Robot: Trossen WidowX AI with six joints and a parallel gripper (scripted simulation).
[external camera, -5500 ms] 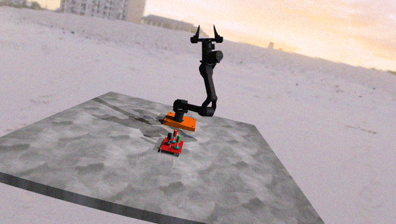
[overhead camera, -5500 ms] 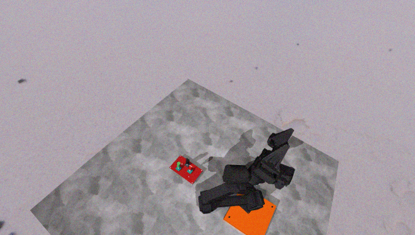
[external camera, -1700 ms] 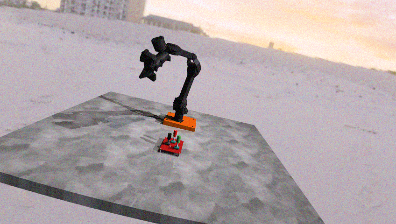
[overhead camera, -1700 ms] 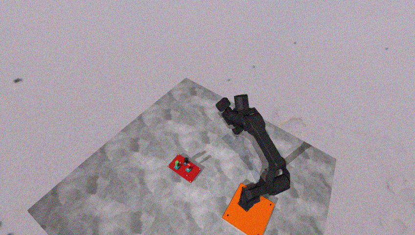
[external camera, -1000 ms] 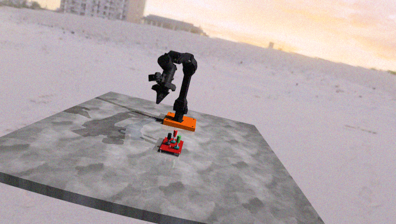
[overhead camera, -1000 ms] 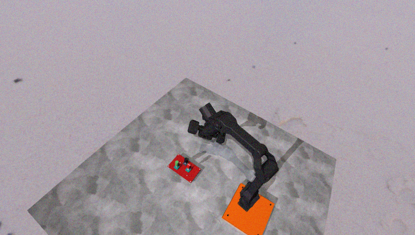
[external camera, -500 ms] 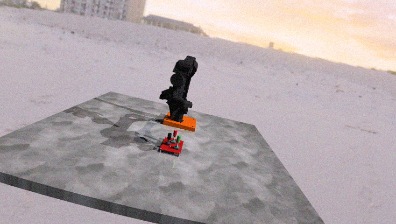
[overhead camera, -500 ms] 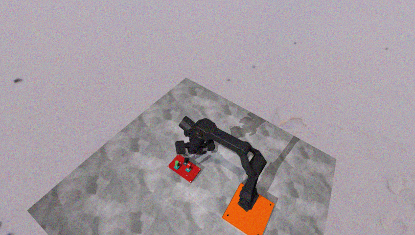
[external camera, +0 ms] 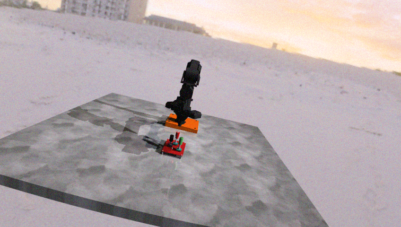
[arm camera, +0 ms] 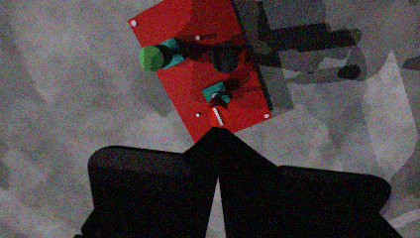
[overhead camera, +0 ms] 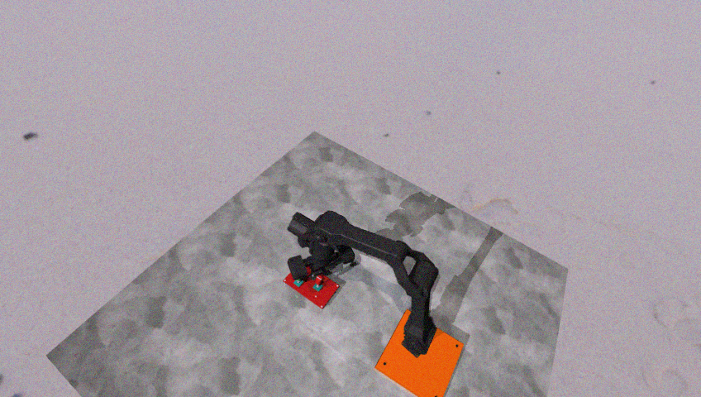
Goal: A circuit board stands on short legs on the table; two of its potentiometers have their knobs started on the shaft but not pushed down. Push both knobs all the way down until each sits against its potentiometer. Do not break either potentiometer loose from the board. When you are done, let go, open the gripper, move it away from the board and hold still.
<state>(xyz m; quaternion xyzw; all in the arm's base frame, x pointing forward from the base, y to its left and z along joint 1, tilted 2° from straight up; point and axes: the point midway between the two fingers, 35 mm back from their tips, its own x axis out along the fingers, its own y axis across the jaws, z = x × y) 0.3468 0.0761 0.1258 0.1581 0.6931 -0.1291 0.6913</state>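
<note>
Right now the red knob is 5 cm below my gripper tip. From my gripper tip the other things lie so: green knob (5 cm below, 5 cm ahead, 3 cm to the left).
</note>
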